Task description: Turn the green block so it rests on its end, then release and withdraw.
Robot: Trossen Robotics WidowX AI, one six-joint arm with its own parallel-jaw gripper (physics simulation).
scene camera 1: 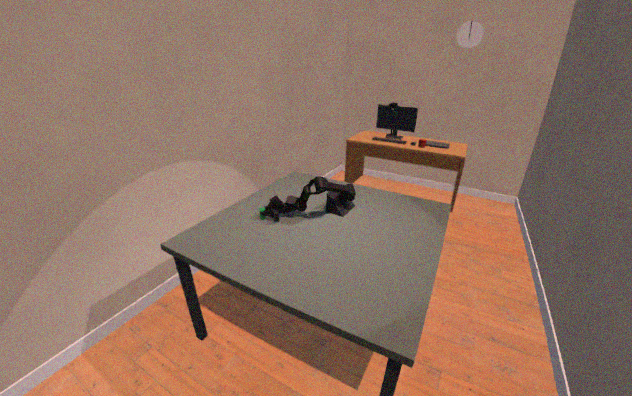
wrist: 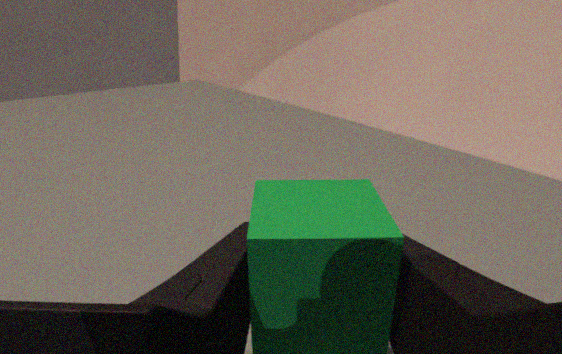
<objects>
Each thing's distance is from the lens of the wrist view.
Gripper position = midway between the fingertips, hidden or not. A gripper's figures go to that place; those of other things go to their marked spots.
my gripper [wrist: 311, 236]: 12 cm
green block [wrist: 324, 256]: 8 cm
</objects>
